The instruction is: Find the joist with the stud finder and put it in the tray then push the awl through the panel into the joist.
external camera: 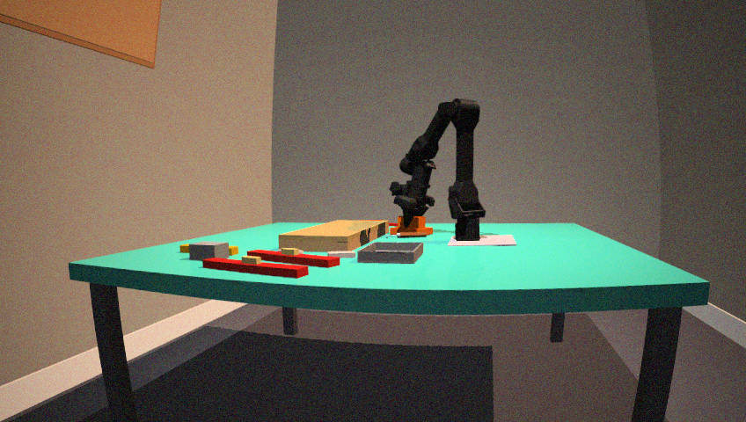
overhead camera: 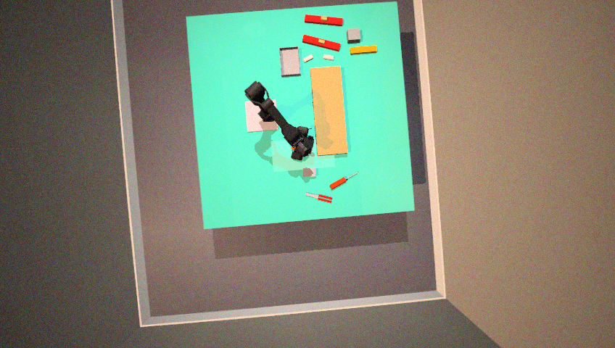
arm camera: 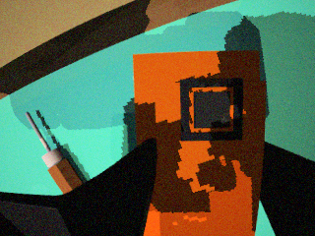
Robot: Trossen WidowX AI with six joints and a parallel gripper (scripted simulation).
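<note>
My gripper tip is now 100 mm to the right of the awl and 20 mm above it. Also, from my gripper tip: orange stud finder: 10 mm ahead, 20 mm above; grey tray: 60 mm behind, 520 mm to the left, 10 mm below; red screwdriver: 250 mm ahead, 210 mm to the right, 10 mm below.
</note>
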